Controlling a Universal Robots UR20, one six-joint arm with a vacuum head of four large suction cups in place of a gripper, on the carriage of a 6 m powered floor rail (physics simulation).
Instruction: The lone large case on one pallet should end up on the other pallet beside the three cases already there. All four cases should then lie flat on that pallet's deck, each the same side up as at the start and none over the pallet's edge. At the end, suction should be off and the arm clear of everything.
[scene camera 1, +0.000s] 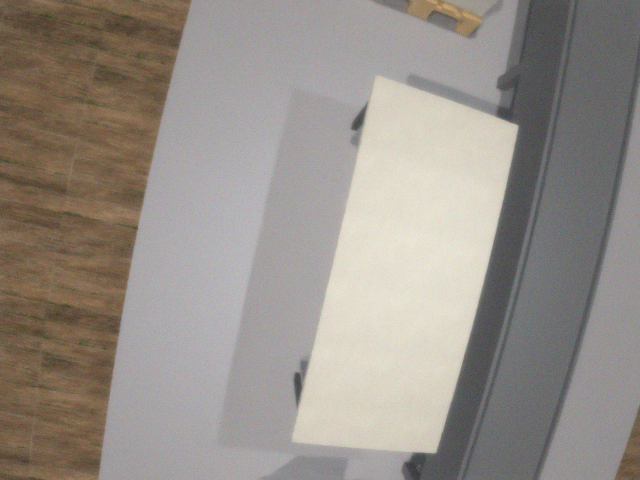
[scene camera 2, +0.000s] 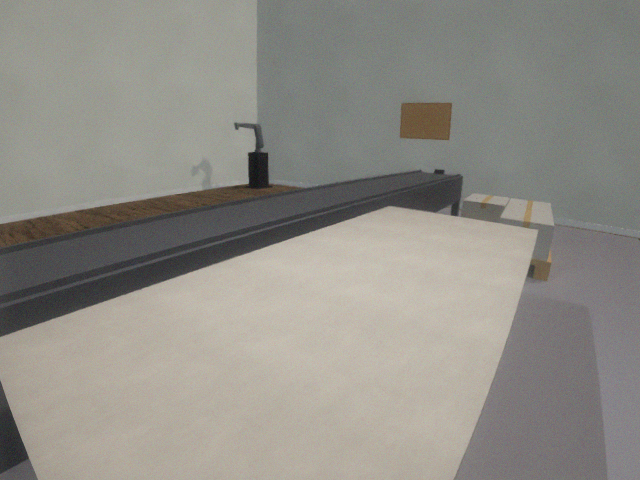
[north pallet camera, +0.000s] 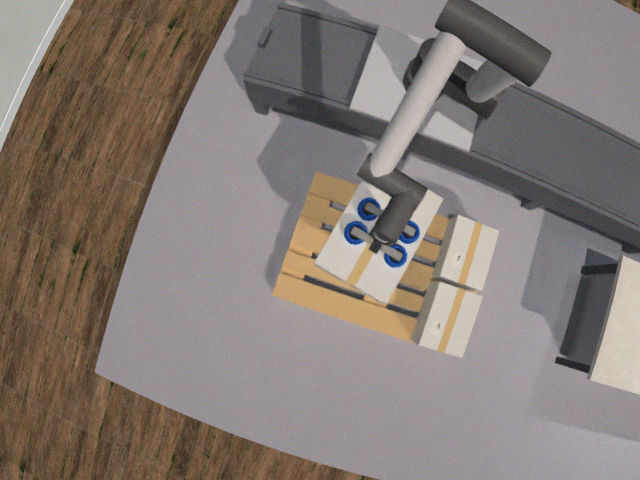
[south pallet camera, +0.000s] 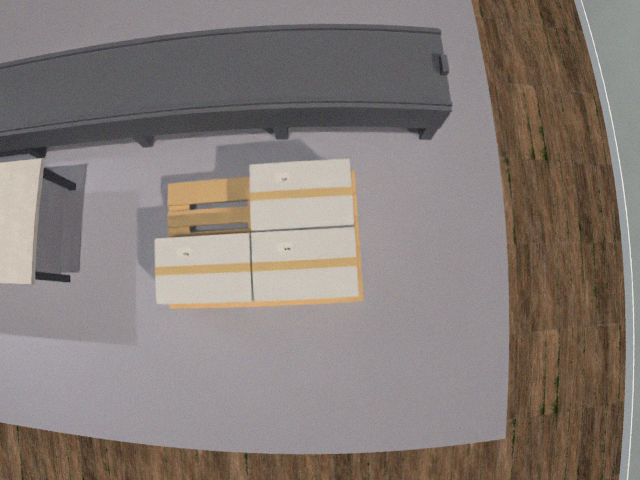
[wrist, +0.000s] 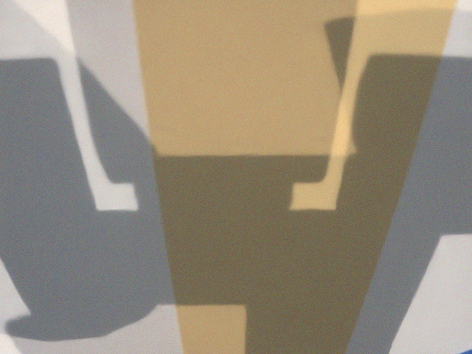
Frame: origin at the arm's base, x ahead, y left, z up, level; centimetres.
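Seen in the pictures: hand at its tool point: (wrist: 233, 257).
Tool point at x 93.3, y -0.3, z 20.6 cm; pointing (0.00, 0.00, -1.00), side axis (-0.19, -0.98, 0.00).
Offsets run from my tool point to a thing's top centre. Level surfaces: height alone.
The lone large case @(dy -0.7, dx -1.5, dz +2.3 cm) (north pallet camera: 382, 281) (wrist: 110, 30), white with a tan tape strip, is under my vacuum head (north pallet camera: 382, 231) in the north pallet camera. The four blue cups are on its top and hold it. It is level, turned relative to the north pallet (north pallet camera: 336, 312) (scene camera 1: 467, 25), and appears a little above the deck. On the south pallet (south pallet camera: 206, 191) (scene camera 2: 541, 270), three white cases lie flat: one upper right (south pallet camera: 302, 211), one lower right (south pallet camera: 305, 286) and one lower left (south pallet camera: 201, 289). Bare slats show at the upper left. The underside of the held case is hidden.
Two smaller taped cases @(dy +58.2, dx -13.6, dz -42.8 cm) (north pallet camera: 473, 253) @(dy +58.1, dx +27.0, dz -38.7 cm) (north pallet camera: 449, 320) stand at the north pallet's table-side end. The grey floor rail (north pallet camera: 558, 139) (south pallet camera: 232, 77) runs past both pallets. A pale table @(dz -24.6 cm) (scene camera 1: 413, 268) (scene camera 2: 310, 320) stands between them. A small arm on a black pedestal (scene camera 2: 258, 169) stands beyond the rail.
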